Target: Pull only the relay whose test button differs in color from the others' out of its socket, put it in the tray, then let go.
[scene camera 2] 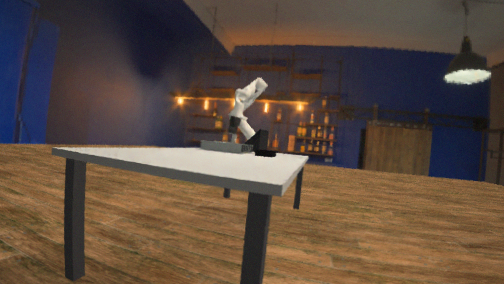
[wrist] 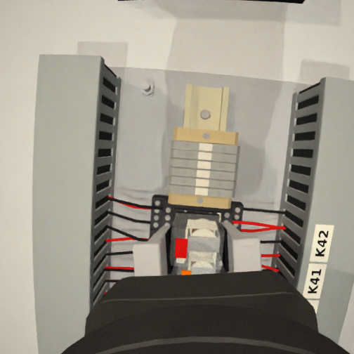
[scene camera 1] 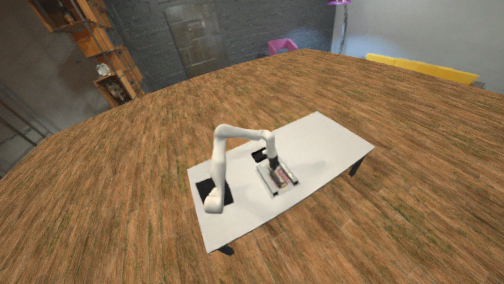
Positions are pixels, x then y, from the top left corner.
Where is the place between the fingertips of the gripper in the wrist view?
196, 240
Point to a grey panel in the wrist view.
At 259, 109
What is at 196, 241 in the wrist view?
A relay.
